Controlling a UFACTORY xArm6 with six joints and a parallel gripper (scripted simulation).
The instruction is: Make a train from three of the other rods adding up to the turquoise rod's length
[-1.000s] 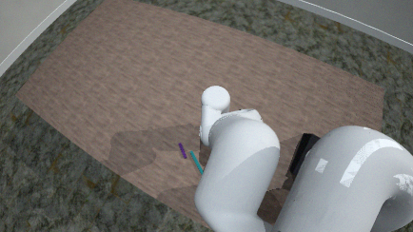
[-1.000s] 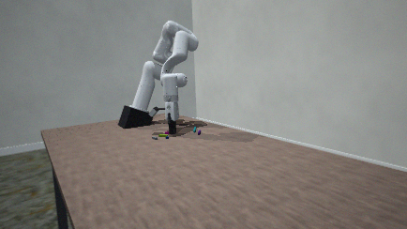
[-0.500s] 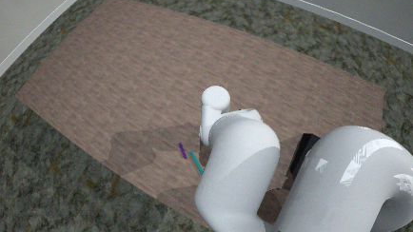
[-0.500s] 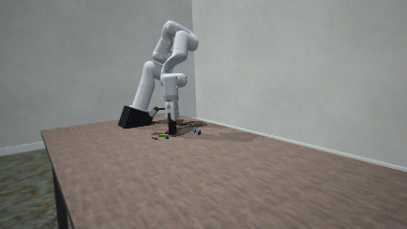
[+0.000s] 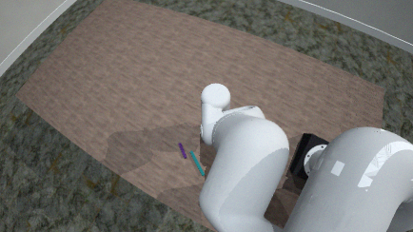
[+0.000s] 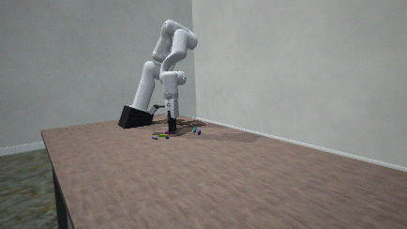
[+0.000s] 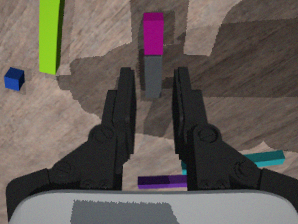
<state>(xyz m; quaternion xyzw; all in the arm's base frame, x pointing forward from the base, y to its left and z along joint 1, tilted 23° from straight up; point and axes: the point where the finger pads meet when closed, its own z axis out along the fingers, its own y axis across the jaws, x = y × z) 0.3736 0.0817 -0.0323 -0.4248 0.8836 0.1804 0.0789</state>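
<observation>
My gripper is now 30 mm above the grey rod. The rest, counted from my hand: blue rod 70 mm ahead, 60 mm to the right, 30 mm below; magenta rod 30 mm below, 20 mm to the right, 20 mm behind; lime rod 60 mm to the right, 30 mm below, 20 mm ahead.
</observation>
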